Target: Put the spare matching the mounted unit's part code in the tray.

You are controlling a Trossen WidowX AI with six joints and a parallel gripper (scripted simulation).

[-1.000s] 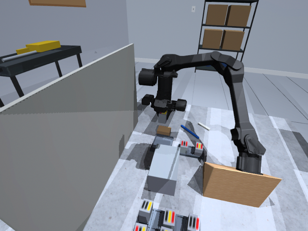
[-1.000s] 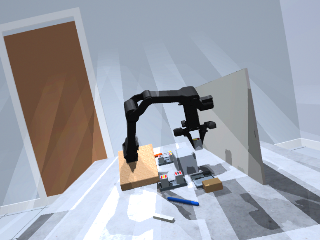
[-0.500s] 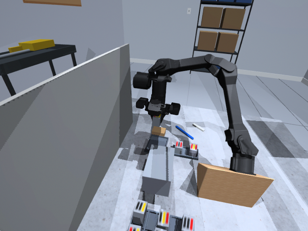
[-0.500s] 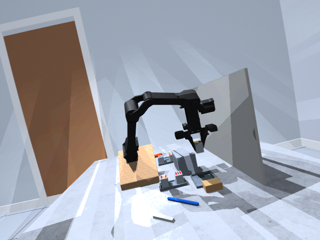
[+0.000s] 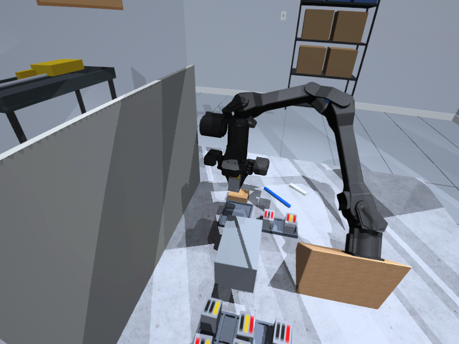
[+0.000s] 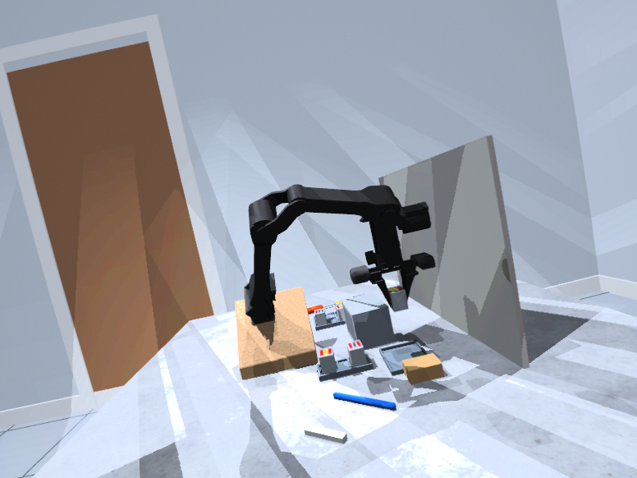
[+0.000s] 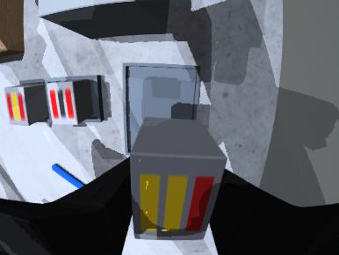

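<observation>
The dark tray is 13 cm below my gripper tip and 1 cm behind it. From my gripper tip the other things lie so: brown box (12 cm below, 9 cm to the right); then grey mounted unit (19 cm to the left, 8 cm below, 5 cm behind); then blue pen (14 cm to the right, 14 cm behind, 13 cm below).
</observation>
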